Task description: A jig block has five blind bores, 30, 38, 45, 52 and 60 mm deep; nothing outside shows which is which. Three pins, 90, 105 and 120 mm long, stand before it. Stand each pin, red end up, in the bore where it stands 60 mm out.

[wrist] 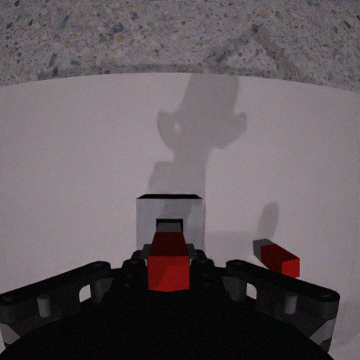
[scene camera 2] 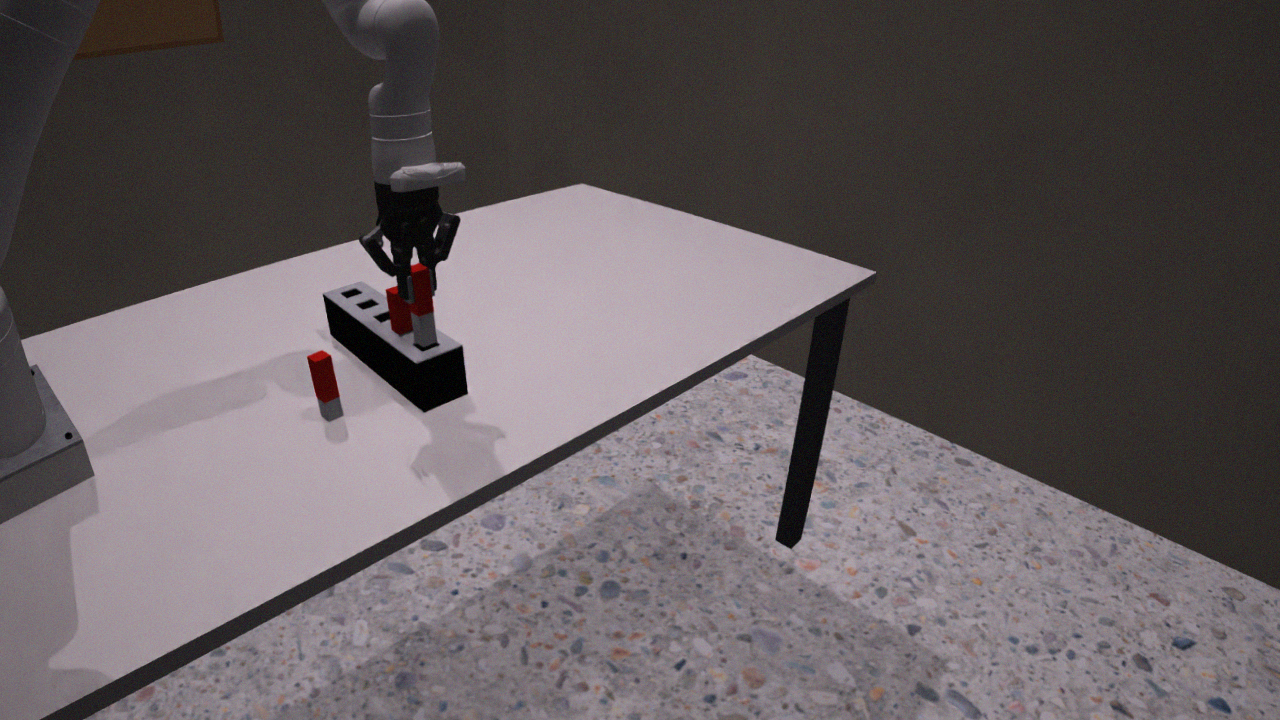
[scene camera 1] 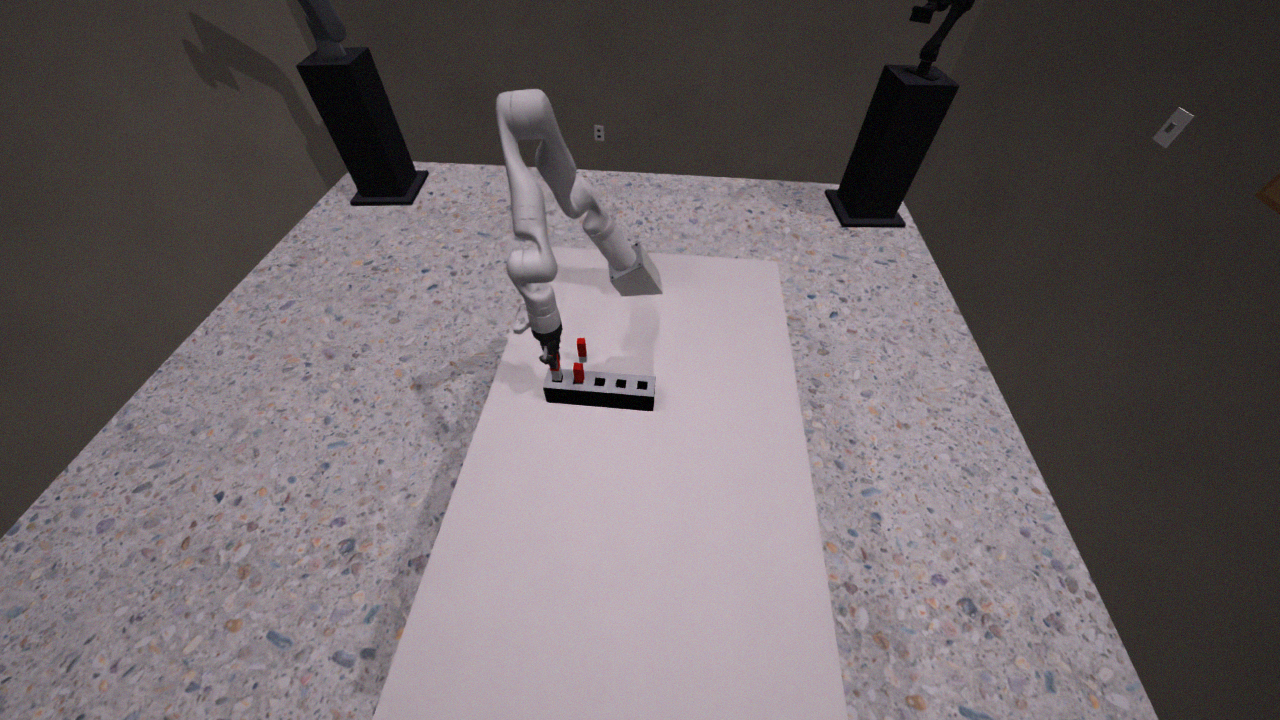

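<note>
The jig block has a grey top with a row of square bores. My gripper is shut on a pin, upright and red end up, at the end bore on the left in scene camera 1. A long grey part shows above the bore; how deep its lower end sits is hidden. A second pin stands in the neighbouring bore, its red part showing. The third pin stands upright on the table.
Three open bores show in the rest of the block. The free-standing pin is on the arm-base side of the block. The arm's base stands on the white table. The table edge lies beyond the block's end in the wrist view.
</note>
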